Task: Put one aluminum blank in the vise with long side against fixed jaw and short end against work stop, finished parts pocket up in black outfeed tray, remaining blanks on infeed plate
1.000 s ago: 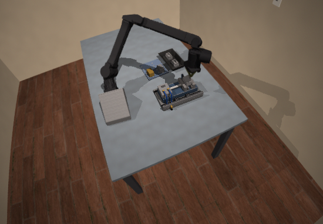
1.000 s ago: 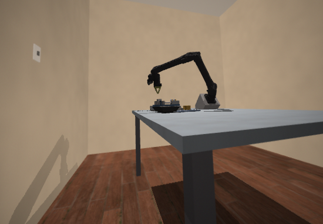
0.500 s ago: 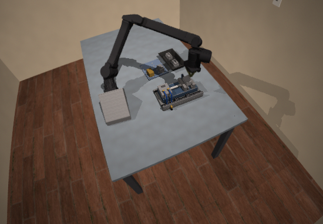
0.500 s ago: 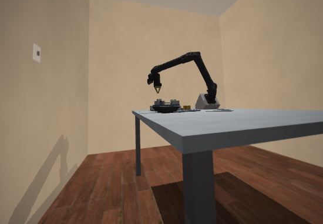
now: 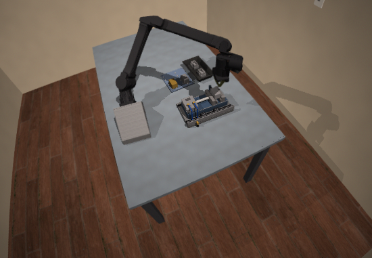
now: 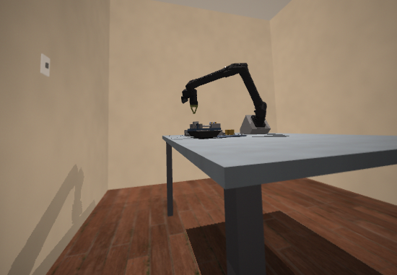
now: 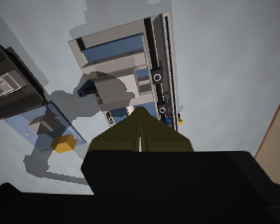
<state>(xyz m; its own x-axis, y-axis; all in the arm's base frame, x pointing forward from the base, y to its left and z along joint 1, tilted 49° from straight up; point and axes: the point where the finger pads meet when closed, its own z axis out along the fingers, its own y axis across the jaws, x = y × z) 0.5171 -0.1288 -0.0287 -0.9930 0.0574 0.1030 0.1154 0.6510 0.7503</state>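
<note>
My hand is 150 mm above the blue vise base, 80 mm past it and 30 mm to the right of it. The rest, counted from my hand: yellow brass blank: 270 mm to the left, 210 mm behind, 170 mm below.
</note>
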